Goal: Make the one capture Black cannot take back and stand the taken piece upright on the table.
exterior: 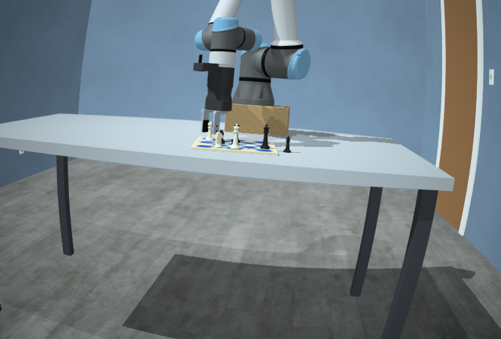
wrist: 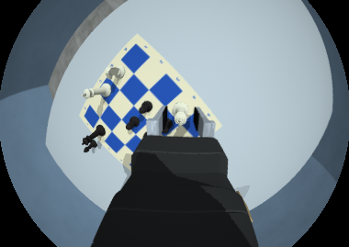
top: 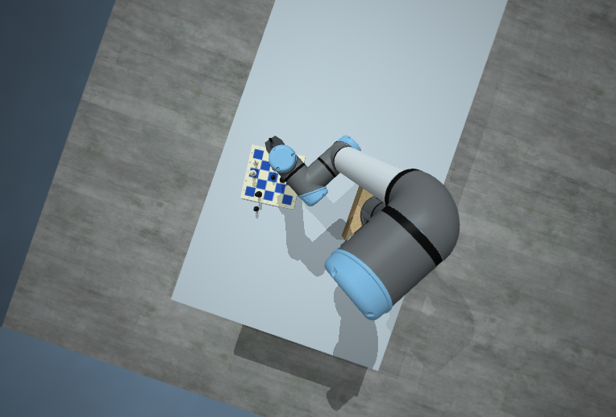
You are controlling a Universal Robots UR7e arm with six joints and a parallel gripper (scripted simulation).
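Right now my hand is 10 mm above the white pawn-like piece. Also, from my hand: tall black piece 170 mm to the left, 40 mm ahead, 10 mm below.
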